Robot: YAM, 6 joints.
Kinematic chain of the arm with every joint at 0, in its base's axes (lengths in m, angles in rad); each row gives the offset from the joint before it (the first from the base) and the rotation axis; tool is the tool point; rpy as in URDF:
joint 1: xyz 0 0 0.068 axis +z
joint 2: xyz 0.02 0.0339 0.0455 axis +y
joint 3: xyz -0.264 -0.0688 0 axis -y
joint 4: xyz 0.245 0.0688 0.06 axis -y
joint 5: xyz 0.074 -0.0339 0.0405 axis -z
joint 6: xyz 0.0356 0 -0.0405 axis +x
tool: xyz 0 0 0 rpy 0 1.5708 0
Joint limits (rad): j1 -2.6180..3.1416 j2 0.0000..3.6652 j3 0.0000..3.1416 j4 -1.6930..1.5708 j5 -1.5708..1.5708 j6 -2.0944..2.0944
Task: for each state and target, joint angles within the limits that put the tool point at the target. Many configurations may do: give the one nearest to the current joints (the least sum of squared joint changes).
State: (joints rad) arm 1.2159 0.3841 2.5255 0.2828 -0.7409 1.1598
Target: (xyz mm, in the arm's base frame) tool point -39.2 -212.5 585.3
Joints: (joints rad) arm 1.5044 0.4783 1.8631 0.0508 -0.7793 1.1598
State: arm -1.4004 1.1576 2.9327 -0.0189 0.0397 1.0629
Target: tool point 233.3 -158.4 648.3
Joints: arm -0.6044 1.7083 2.4797 -0.1974 -0.0627 1.0629
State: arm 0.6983 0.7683 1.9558 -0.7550 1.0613 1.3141
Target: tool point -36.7 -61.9 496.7
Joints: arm 0.5930 0.4990 1.6074 -0.9903 1.0468 1.3141
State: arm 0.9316 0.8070 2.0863 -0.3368 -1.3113 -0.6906
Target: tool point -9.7 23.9 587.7
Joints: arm 0.7344 0.7980 1.7840 -0.4883 -0.7490 -0.6906
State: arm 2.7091 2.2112 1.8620 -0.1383 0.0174 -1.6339
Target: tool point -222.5 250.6 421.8
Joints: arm 2.3040 1.4679 1.5566 -0.4215 0.0669 -1.6339
